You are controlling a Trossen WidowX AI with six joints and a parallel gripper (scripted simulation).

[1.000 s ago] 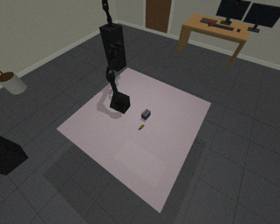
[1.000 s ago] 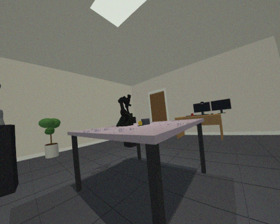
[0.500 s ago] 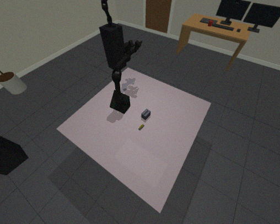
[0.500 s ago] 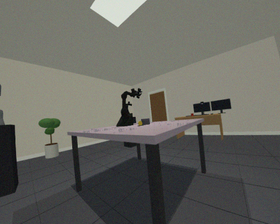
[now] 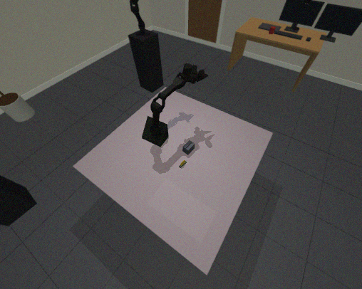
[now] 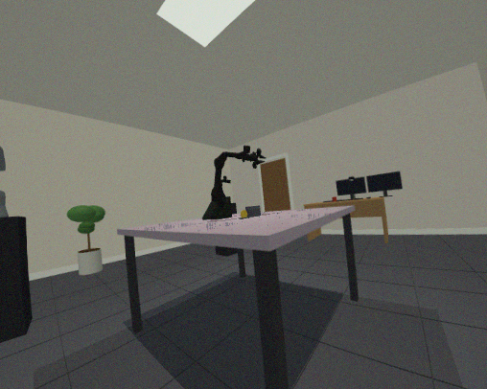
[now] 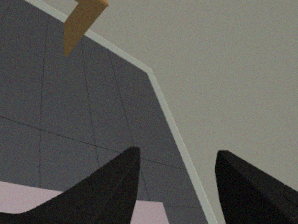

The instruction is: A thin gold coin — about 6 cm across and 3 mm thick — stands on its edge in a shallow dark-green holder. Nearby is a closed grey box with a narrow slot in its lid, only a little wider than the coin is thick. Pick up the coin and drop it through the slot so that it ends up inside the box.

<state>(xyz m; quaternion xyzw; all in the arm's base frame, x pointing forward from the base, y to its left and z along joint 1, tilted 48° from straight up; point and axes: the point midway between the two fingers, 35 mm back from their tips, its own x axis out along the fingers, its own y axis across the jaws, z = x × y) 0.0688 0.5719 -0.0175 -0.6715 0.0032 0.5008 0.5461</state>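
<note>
Now: gripper tip 170 mm short of the gold coin, 520 mm to the left of it and 470 mm above it.
</note>
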